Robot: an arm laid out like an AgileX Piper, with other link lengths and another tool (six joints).
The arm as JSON. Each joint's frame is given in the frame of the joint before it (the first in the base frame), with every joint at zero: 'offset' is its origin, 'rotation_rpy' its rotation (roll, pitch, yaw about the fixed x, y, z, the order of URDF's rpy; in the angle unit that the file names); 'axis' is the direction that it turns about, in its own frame. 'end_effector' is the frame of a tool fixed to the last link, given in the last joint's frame.
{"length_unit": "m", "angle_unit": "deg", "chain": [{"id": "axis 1", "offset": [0.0, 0.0, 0.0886], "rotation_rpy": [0.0, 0.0, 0.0], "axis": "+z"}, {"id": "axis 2", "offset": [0.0, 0.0, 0.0], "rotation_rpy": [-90.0, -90.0, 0.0], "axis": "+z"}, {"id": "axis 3", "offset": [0.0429, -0.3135, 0.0], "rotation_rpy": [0.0, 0.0, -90.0], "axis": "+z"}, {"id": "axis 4", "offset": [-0.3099, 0.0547, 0.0], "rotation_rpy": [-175.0, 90.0, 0.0], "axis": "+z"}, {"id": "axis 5", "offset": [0.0, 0.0, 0.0], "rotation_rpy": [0.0, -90.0, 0.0], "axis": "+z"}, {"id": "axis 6", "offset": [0.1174, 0.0, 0.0], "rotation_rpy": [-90.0, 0.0, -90.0], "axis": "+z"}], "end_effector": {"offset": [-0.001, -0.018, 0.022], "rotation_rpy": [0.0, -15.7, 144.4]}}
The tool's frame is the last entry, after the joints.
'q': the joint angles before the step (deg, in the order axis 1, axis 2, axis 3, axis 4, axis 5, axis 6). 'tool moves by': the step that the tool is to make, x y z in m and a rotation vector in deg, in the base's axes. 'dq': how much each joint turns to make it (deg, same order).
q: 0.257, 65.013, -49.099, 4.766, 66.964, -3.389
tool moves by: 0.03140, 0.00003, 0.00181, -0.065, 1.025, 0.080
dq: -0.001, 6.454, -5.302, -0.042, -0.121, -0.085
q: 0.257, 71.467, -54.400, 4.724, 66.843, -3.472
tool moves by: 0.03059, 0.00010, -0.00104, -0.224, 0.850, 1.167
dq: 0.000, 6.189, -5.249, 0.000, 0.001, -1.192
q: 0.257, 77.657, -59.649, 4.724, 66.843, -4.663
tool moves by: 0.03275, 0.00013, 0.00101, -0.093, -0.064, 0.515
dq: 0.000, 5.951, -5.974, 0.000, 0.000, -0.524
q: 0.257, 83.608, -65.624, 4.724, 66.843, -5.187
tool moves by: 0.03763, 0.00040, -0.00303, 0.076, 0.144, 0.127
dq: 0.000, 6.911, -6.950, 0.099, 0.194, -0.136
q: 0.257, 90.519, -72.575, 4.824, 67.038, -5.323
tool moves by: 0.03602, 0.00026, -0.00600, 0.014, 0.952, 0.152
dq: 0.000, 7.043, -7.467, -0.001, 1.384, -0.039
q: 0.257, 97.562, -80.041, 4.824, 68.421, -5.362
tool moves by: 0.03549, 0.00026, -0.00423, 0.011, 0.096, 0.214
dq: 0.000, 6.678, -8.074, 0.000, 1.504, -0.092
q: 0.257, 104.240, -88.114, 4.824, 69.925, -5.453
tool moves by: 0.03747, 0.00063, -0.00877, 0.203, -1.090, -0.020
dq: 0.000, 6.863, -8.148, 0.198, 0.194, 0.000
